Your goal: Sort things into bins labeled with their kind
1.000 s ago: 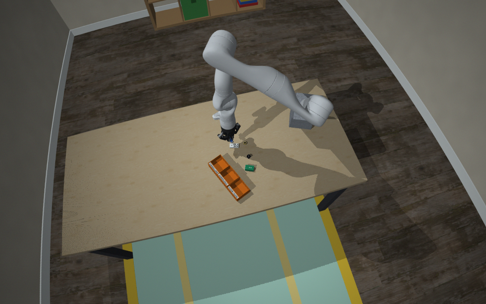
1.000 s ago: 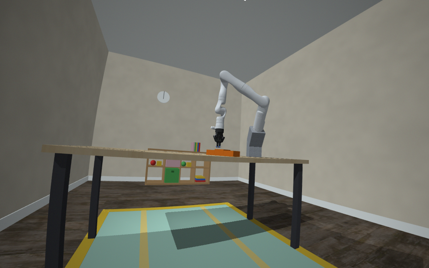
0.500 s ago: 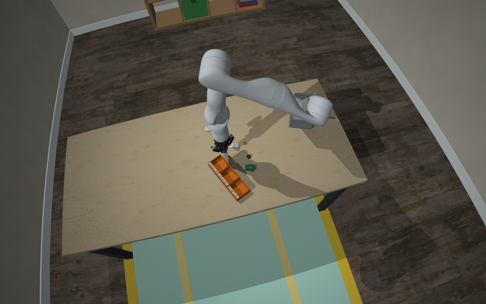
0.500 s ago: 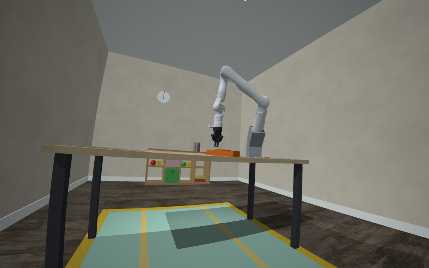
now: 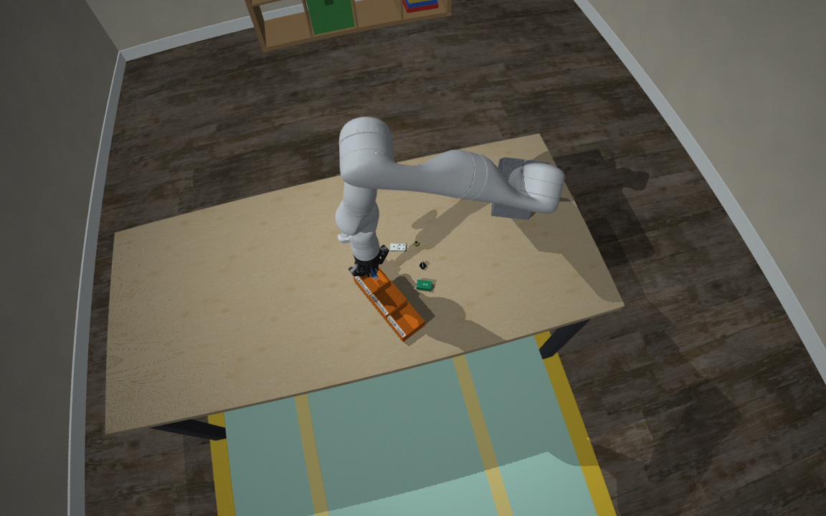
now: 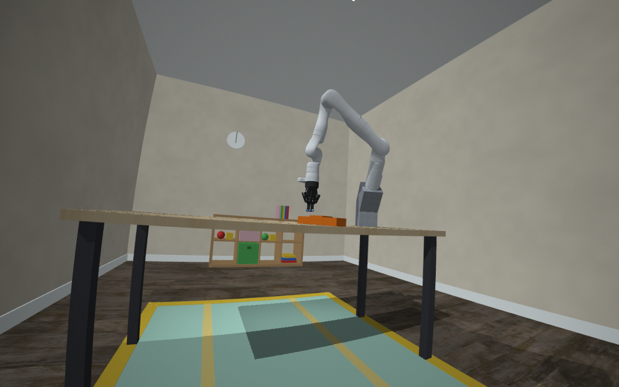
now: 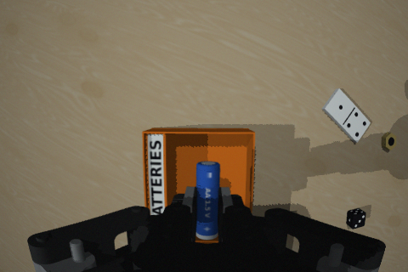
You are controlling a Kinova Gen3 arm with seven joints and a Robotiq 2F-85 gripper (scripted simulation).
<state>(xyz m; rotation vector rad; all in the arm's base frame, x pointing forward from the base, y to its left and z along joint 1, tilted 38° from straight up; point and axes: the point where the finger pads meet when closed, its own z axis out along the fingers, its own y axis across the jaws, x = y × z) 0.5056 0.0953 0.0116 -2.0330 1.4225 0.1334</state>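
Right now my hand is 14 cm past the green 9V battery, 8 cm above it and 4 cm to the right of it. Round my hand: blue cylinder 2 cm below; then white domino 10 cm to the right, 10 cm behind, 8 cm below; then orange bins 8 cm to the left, 7 cm below, 3 cm behind.
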